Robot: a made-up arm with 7 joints.
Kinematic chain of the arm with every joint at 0, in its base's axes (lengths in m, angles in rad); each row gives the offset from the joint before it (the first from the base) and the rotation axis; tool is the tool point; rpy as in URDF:
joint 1: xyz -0.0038 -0.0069 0.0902 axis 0 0.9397 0.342
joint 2: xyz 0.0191 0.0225 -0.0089 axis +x
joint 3: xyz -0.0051 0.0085 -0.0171 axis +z
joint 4: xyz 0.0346 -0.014 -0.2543 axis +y
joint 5: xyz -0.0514 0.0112 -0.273 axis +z
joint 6: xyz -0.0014 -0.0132 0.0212 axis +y
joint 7: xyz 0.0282 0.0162 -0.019 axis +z
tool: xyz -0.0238 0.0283 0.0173 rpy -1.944 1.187 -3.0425
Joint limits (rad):
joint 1: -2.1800..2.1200
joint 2: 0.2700..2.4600
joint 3: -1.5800..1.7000
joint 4: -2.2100..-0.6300
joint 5: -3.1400..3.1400
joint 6: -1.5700..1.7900
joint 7: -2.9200..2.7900
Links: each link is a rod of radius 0.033 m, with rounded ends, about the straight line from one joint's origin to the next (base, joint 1, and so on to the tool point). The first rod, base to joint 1, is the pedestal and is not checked.
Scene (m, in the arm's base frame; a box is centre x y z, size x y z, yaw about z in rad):
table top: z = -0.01
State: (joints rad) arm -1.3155 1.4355 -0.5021 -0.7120 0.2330 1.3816 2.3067
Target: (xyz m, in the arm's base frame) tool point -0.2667 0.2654 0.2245
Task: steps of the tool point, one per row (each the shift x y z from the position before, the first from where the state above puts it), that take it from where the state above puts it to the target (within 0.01 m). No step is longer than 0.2 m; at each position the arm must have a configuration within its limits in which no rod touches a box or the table.
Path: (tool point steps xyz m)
1: -0.0676 -0.0448 0.1191
2: -0.1220 -0.0326 0.0830
3: -0.1516 -0.0176 0.0222
4: -0.1465 -0.0044 -0.0474
5: -0.1074 0.0024 -0.1062
6: -0.0456 0.0003 -0.1381

